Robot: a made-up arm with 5 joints. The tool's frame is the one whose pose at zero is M. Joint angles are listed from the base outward.
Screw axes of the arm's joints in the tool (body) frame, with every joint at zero. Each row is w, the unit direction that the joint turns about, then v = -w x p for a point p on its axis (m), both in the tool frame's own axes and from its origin. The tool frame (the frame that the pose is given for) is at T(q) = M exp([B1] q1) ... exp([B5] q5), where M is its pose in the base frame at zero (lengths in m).
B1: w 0 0 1 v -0.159 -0.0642 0
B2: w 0 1 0 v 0.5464 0 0.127
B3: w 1 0 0 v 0 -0.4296 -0.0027
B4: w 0 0 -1 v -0.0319 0.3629 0
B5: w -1 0 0 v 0 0.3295 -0.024
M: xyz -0.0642 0.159 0.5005 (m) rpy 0 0 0 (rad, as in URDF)
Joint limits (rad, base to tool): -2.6..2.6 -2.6..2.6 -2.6..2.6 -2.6..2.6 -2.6..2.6
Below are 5 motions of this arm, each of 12 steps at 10 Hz.
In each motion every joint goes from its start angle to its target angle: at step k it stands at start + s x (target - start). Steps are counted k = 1, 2, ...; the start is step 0. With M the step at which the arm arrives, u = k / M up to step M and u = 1 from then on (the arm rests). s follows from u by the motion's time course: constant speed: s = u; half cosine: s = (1 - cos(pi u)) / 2; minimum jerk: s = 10 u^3 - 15 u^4 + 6 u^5.
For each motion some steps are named. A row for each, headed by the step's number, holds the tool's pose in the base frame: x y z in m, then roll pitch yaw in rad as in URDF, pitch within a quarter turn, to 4 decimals.
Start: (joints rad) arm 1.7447 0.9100 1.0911 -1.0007 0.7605
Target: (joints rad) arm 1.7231 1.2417 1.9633 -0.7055 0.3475
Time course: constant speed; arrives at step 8
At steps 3, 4, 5, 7, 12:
3: 0.2092 0.0551 0.0567 0.8865 0.1491 1.8563
4: 0.2105 0.0286 0.0382 0.9956 0.2231 1.7676
5: 0.2078 -0.0012 0.0212 1.0984 0.3018 1.6813
7: 0.1888 -0.0686 -0.0058 1.2855 0.4688 1.5122
12: 0.1715 -0.1046 -0.0148 1.3693 0.5548 1.4270

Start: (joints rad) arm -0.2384 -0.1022 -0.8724 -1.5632 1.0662
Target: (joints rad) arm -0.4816 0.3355 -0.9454 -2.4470 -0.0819
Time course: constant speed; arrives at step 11
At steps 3, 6, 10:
3: 0.2565 0.1118 0.5576 -0.4492 0.8531 1.6467
6: 0.5155 0.0776 0.5313 0.2287 0.6877 1.9888
10: 0.8068 0.0308 0.3189 0.9060 0.3382 2.2285

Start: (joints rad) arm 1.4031 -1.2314 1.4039 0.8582 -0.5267
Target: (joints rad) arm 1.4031 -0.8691 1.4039 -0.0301 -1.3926
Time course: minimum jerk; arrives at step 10
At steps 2, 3, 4, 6, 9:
2: 0.1461 -0.3274 -0.0923 2.0838 -0.4075 1.2721
3: 0.1475 -0.2835 -0.1252 2.1666 -0.4629 1.2813
4: 0.1472 -0.2135 -0.1678 2.2870 -0.5441 1.2971
6: 0.1322 -0.0314 -0.2392 2.5643 -0.7348 1.3473
9: 0.1015 0.1260 -0.2664 2.7845 -0.8944 1.4091

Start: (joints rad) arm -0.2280 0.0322 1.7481 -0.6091 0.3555
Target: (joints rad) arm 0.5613 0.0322 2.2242 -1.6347 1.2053
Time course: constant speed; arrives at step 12
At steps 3, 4, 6, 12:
3: -0.0531 -0.1404 -0.1807 1.4282 -0.7852 -0.3505
4: -0.0434 -0.1135 -0.2048 1.4530 -0.8471 -0.3822
6: -0.0317 -0.0483 -0.2498 1.5486 -0.9440 -0.5018
12: -0.0717 0.2136 -0.3253 1.9668 -0.9174 -1.0726

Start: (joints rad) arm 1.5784 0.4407 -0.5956 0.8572 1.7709
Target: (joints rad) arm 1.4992 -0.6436 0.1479 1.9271 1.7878
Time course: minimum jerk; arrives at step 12
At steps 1, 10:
1: -0.5637 0.1805 -0.2561 -2.4828 -0.1103 0.8910
10: -0.4181 0.4939 0.4238 -1.2296 0.2762 -0.2696

